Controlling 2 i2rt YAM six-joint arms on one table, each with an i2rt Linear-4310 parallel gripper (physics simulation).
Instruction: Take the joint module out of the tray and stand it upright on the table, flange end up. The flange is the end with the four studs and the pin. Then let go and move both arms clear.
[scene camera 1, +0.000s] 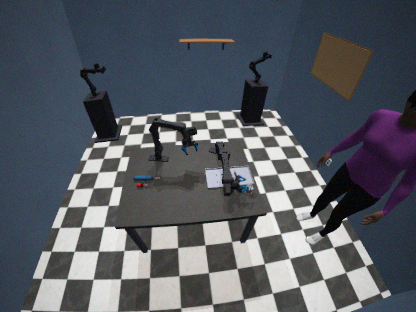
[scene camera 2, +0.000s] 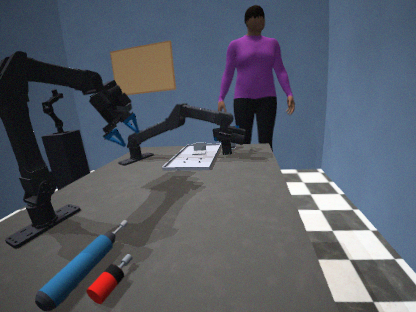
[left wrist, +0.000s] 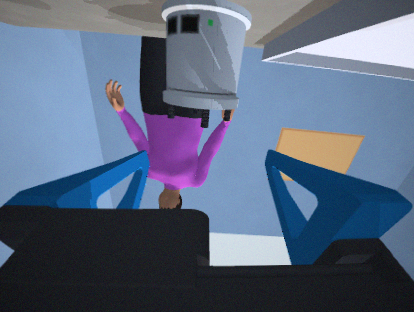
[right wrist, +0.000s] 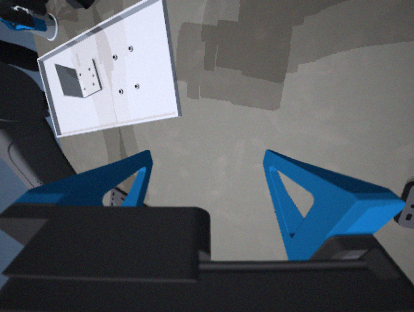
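Where they show: left gripper, fingertip midpoint: (scene camera 1: 247, 183) (left wrist: 207, 156) (right wrist: 4, 3); right gripper, fingertip midpoint: (scene camera 1: 192, 153) (scene camera 2: 132, 139) (right wrist: 207, 156); left arm's base at its link origin: (scene camera 1: 218, 152) (scene camera 2: 136, 159); right arm's base at its link origin: (scene camera 1: 158, 158) (scene camera 2: 46, 224).
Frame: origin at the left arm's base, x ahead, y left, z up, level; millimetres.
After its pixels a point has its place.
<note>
The grey joint module (left wrist: 204, 59) {y 372, x 389, z 30 mm} stands on the table beside the tray's end, a little in front of my left gripper (left wrist: 207, 156) {y 368, x 382, z 97 mm}. The left wrist view is upside down; the flange with its studs (left wrist: 204, 117) {y 372, x 385, z 67 mm} is the end away from the table. The left fingers are wide open and clear of the module. In scene camera 1 this gripper (scene camera 1: 243, 183) {y 368, x 382, z 97 mm} is low over the table by the module (scene camera 1: 250, 187) {y 401, x 374, z 52 mm} at the tray's right end. The white tray (scene camera 1: 228, 177) holds a small grey bracket (right wrist: 79, 78) {y 246, x 280, z 16 mm}. My right gripper (scene camera 1: 189, 149) {y -169, x 284, z 174 mm} is open and empty, raised high over the table's back left.
A blue screwdriver (scene camera 1: 143, 177) {y -512, x 602, z 37 mm} and a short red one (scene camera 1: 141, 185) {y -484, x 680, z 29 mm} lie at the table's left side. A person in a purple top (scene camera 2: 254, 77) stands just beyond the table's end near the tray. Two black pedestals with arms stand behind the table.
</note>
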